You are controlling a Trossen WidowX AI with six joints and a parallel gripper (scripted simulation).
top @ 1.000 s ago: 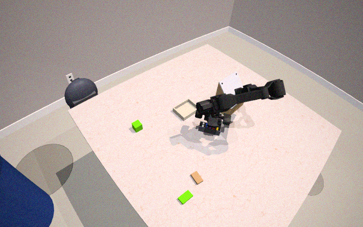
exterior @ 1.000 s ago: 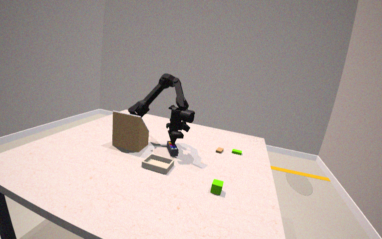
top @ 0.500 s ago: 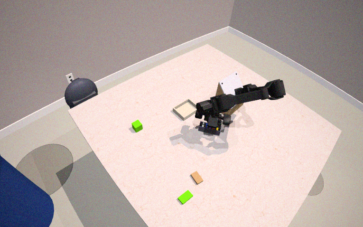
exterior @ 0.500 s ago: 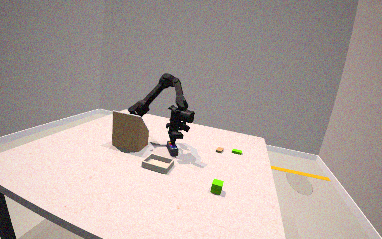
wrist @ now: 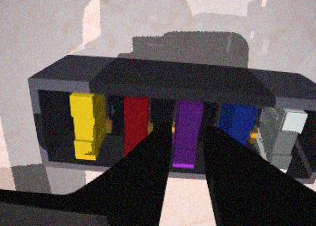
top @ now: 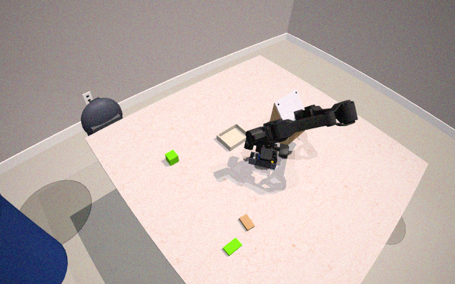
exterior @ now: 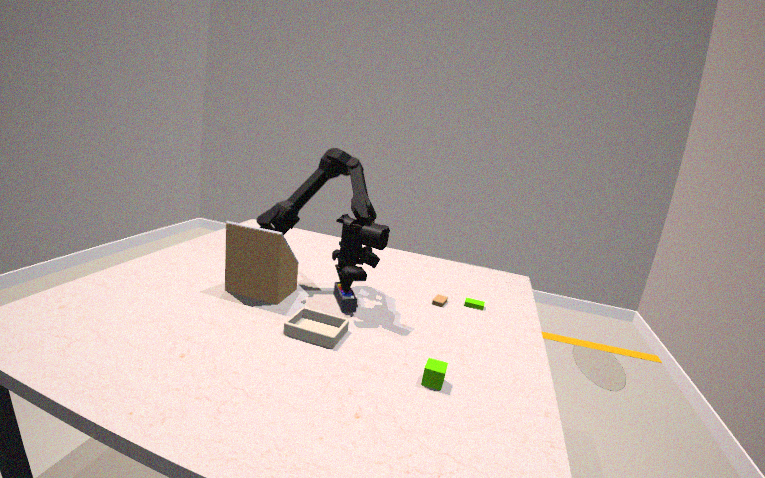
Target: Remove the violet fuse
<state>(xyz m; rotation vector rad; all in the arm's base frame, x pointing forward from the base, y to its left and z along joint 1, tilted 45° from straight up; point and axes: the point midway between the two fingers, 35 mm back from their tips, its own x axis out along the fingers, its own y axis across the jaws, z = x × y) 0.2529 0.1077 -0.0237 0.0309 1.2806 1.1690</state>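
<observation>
Right now the tray is 19 cm to the right of my gripper tip, 3 cm below it and 3 cm ahead of it. From my gripper tip the other things lie so: green cube (34 cm ahead, 23 cm to the right, 1 cm below); flat green block (34 cm ahead, 25 cm to the left, 3 cm below); violet fuse (1 cm below).
</observation>
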